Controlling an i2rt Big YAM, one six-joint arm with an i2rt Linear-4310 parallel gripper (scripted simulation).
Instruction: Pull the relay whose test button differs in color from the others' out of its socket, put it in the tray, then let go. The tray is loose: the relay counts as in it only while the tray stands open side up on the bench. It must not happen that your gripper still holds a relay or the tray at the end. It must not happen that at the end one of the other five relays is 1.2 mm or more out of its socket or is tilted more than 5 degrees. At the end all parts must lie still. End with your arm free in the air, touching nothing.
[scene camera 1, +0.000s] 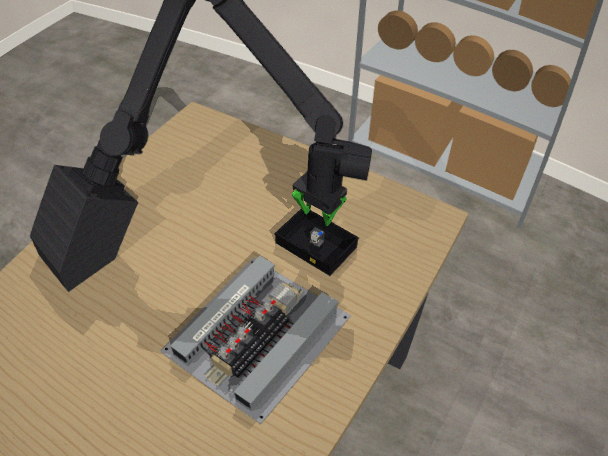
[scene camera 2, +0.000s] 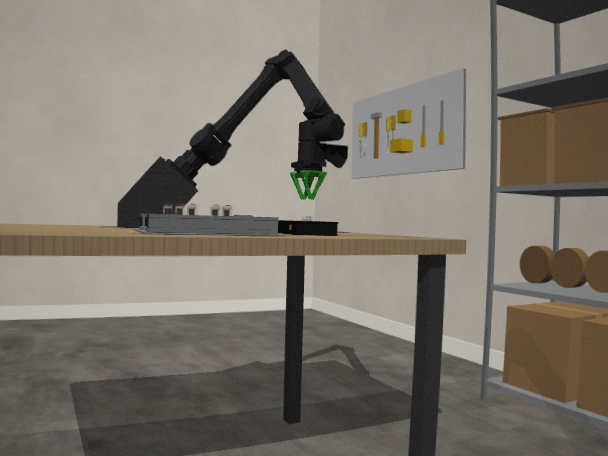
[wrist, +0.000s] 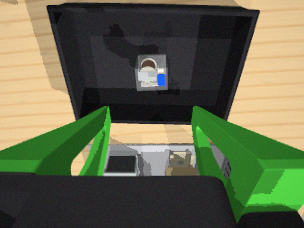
Scene:
My gripper shows in scene camera 1, in scene camera 2 and in the wrist view (151, 113). A tray shows in scene camera 1 (294, 235), in scene camera 2 and in the wrist view. One and the same spot on the tray: (scene camera 2: 284, 226) is (wrist: 132, 111). One and the same spot on my gripper: (scene camera 1: 297, 195) is (scene camera 2: 291, 172).

